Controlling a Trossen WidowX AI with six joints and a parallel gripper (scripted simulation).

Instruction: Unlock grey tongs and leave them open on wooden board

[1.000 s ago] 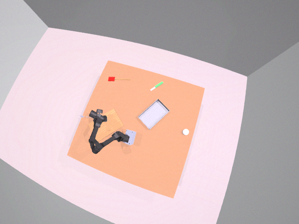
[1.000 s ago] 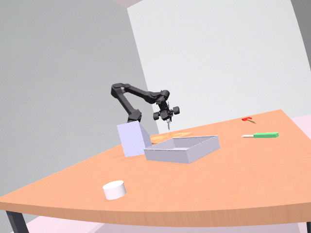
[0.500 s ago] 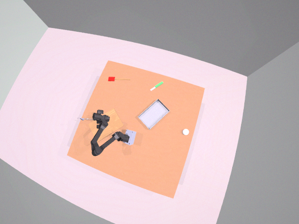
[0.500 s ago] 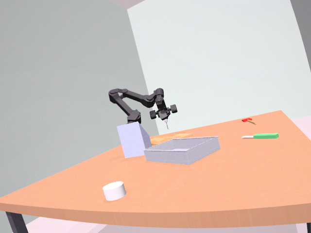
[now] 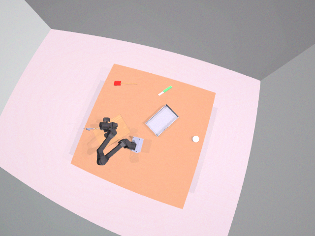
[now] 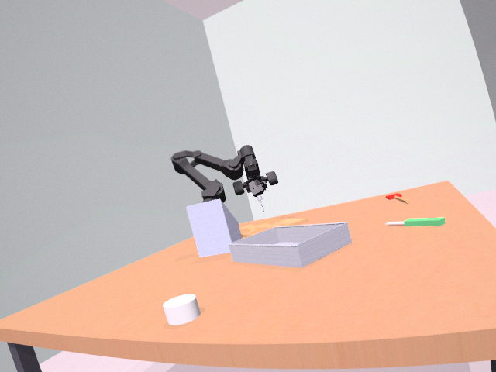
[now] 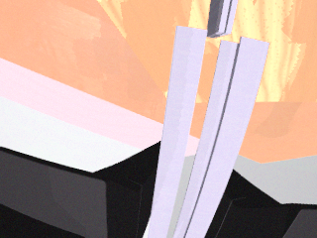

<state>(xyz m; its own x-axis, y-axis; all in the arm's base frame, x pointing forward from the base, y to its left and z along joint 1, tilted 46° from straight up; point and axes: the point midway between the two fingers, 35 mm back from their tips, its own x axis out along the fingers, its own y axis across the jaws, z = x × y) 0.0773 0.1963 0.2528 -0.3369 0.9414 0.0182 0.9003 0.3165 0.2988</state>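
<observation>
Right now my gripper tip is 20 mm to the left of the wooden board and 140 mm above it. From my gripper tip the other things lie so: white cylinder 180 mm ahead, 900 mm to the right, 130 mm below; then grey roasting tin 270 mm ahead, 520 mm to the right, 120 mm below.
</observation>
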